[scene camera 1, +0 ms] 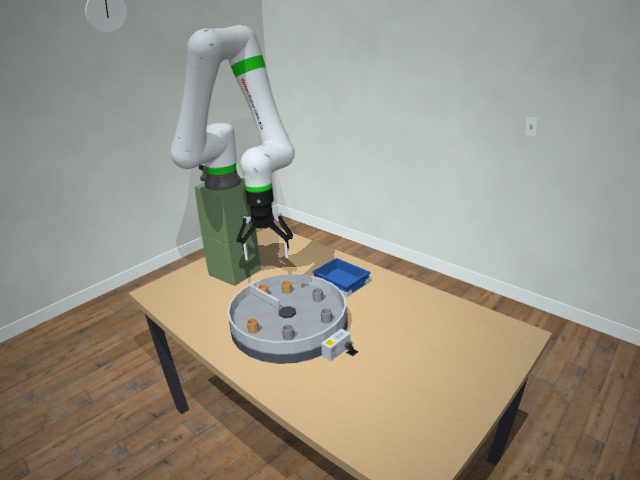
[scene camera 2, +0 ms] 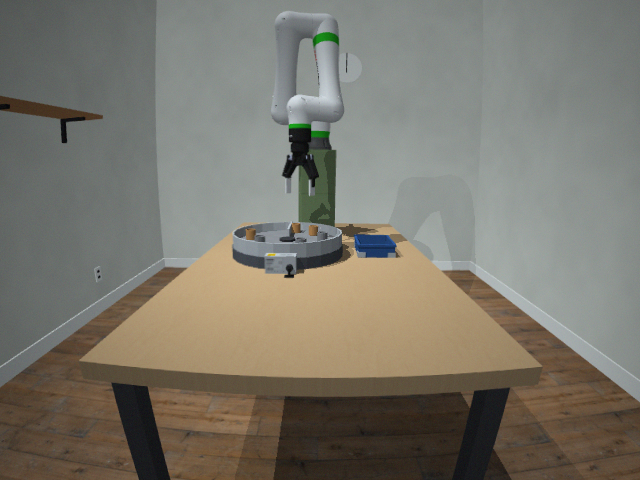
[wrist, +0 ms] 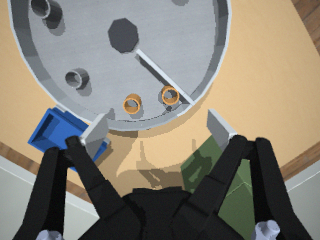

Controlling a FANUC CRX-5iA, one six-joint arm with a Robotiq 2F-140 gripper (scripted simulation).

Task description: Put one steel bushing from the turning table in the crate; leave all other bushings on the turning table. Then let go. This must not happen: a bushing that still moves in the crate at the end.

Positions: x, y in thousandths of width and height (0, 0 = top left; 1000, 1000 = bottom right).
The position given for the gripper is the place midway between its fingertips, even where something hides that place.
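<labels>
The gripper is visible in scene camera 1 (416, 536), and it can also be seen in scene camera 2 (468, 405) and in the wrist view (492, 502).
</labels>
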